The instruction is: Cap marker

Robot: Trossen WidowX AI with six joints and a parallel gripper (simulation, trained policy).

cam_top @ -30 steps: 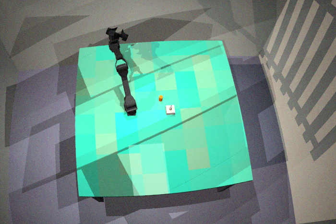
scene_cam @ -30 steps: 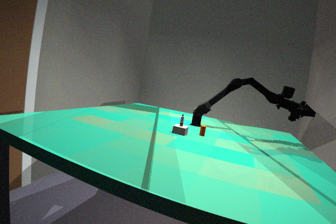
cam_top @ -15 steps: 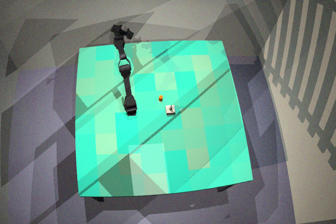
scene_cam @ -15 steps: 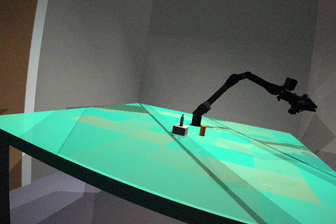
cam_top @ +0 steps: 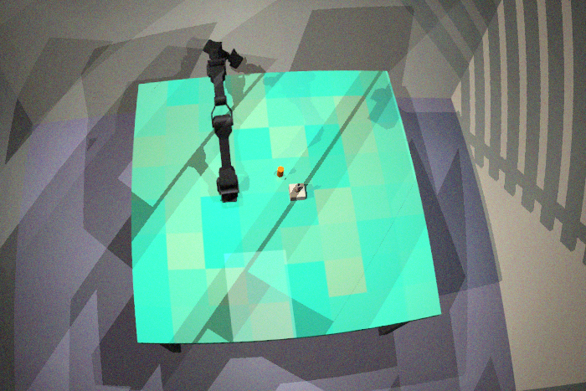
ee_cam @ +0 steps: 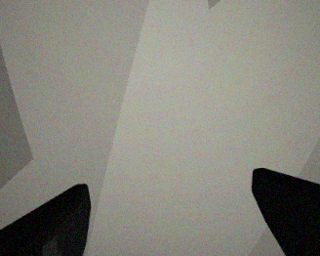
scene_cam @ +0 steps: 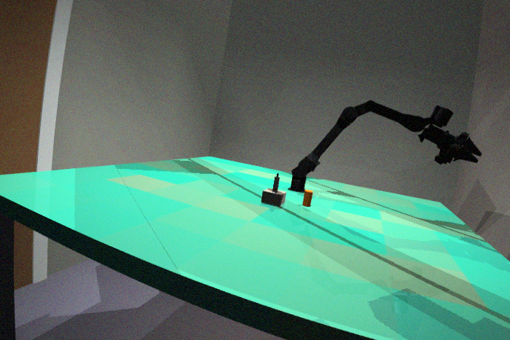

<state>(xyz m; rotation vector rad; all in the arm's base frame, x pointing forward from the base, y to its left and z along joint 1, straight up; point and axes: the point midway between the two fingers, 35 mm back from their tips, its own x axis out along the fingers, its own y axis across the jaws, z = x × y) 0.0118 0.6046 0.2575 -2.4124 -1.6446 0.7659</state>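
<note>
The orange-brown cap is 550 mm to the right of my gripper tip, 220 mm below it and 200 mm ahead of it. Also, from my gripper tip: white holder block: 650 mm to the right, 260 mm ahead, 230 mm below.
</note>
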